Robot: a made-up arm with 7 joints.
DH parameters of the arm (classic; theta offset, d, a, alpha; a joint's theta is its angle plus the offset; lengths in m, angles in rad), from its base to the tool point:
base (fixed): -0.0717 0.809 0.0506 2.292
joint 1: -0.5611 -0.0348 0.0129 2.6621
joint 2: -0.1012 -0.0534 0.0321 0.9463
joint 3: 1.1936 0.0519 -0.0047 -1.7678
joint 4: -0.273 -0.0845 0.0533 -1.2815
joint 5: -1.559 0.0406 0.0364 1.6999
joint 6: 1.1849 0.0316 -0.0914 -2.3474
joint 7: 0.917 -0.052 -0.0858 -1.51
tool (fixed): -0.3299 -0.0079 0 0
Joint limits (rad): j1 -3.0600..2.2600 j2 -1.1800..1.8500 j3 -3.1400..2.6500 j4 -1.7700..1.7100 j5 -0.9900..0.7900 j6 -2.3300..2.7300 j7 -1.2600..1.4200
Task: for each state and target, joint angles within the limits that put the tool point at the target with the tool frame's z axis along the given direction. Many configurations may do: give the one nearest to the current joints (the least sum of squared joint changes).
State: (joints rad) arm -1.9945 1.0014 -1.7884 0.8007 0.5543 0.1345 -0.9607
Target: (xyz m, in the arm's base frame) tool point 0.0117 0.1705 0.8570 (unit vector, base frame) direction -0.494 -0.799 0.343
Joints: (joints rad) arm -2.0118 0.7029 -1.4189 0.3840 -0.4227 0.8745 -1.2600
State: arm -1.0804 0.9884 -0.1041 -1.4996 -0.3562 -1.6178 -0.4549
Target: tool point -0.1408 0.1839 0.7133 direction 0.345 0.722 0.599
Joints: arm -1.1665 0.6545 0.1096 -0.8950 -0.9900 -2.0340 -0.7288
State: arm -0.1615 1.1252 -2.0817 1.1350 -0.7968 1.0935 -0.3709
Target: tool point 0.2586 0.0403 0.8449 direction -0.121 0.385 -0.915
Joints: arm 0.3220 1.0644 -2.0917 1.4509 -0.5563 1.0841 -0.4750
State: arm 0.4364 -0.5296 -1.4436 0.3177 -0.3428 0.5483 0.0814
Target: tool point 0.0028 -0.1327 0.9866 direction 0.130 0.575 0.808
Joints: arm -0.2394 -0.7984 -1.5100 0.3415 -0.7499 0.2467 0.0593
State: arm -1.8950 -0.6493 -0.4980 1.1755 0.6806 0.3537 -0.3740
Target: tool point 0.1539 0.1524 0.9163 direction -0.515 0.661 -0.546
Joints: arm -1.4328 -1.0653 -0.4267 1.0617 0.2680 0.4641 -0.8194
